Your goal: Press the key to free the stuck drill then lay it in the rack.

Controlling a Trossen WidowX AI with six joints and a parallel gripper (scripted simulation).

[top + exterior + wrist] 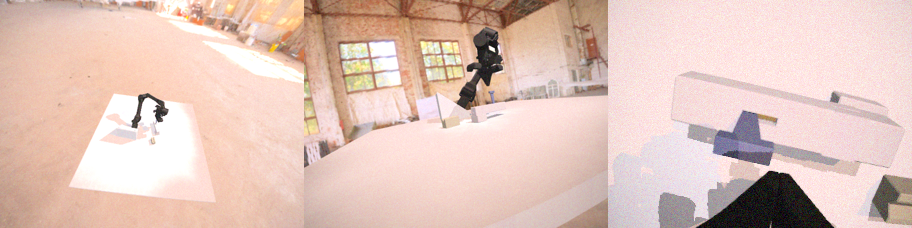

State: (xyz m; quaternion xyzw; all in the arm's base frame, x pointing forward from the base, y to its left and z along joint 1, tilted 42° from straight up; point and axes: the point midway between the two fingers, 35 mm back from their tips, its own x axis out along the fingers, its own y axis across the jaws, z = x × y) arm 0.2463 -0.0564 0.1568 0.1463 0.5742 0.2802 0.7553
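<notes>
The blue-violet key is 60 mm below my gripper tip and 10 mm to the left of it. From my gripper tip the other things lie so: long pale block: 110 mm below, 20 mm to the right; then yellow drill: 100 mm below, 40 mm to the right, 10 mm ahead; then tan rack: 200 mm to the right, 130 mm below, 40 mm behind.
</notes>
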